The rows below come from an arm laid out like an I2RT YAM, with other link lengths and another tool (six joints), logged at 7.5 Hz.
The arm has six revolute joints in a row. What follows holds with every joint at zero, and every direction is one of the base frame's.
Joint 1 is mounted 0.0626 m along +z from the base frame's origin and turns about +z.
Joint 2 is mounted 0.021 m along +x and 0.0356 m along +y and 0.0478 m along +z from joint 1 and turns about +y.
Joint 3 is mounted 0.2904 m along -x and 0.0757 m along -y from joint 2 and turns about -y.
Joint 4 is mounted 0.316 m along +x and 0.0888 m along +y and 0.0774 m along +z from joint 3 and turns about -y.
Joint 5 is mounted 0.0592 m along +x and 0.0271 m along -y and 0.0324 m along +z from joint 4 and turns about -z.
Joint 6 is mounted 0.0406 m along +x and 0.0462 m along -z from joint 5 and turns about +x.
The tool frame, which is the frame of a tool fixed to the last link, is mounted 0.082 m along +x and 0.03 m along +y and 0.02 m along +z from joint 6; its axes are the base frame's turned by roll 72.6, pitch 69.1 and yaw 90 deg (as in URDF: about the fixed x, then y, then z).
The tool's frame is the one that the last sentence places.
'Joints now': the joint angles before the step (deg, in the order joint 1, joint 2, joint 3, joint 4, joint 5, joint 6). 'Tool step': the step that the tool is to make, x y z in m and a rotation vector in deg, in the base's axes. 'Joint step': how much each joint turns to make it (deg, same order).
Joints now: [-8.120 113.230 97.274 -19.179 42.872 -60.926]
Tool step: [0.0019 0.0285 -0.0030 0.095 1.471 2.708]
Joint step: [2.841 0.001 0.006 -1.492 0.153 0.021]
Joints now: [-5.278 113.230 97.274 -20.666 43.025 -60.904]
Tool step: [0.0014 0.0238 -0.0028 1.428 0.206 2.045]
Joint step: [2.183 -0.009 -0.003 -1.424 -0.745 1.637]
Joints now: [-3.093 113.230 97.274 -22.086 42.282 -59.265]
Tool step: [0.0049 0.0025 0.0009 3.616 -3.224 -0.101]
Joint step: [-0.284 0.010 0.007 0.506 -2.469 3.825]
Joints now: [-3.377 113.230 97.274 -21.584 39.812 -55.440]
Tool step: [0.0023 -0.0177 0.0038 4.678 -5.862 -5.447]
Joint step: [-1.880 -0.004 -0.008 0.334 -0.263 8.086]
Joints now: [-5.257 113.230 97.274 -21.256 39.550 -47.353]
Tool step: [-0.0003 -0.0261 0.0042 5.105 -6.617 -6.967]
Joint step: [-2.602 0.001 -0.007 -0.012 -0.045 9.440]
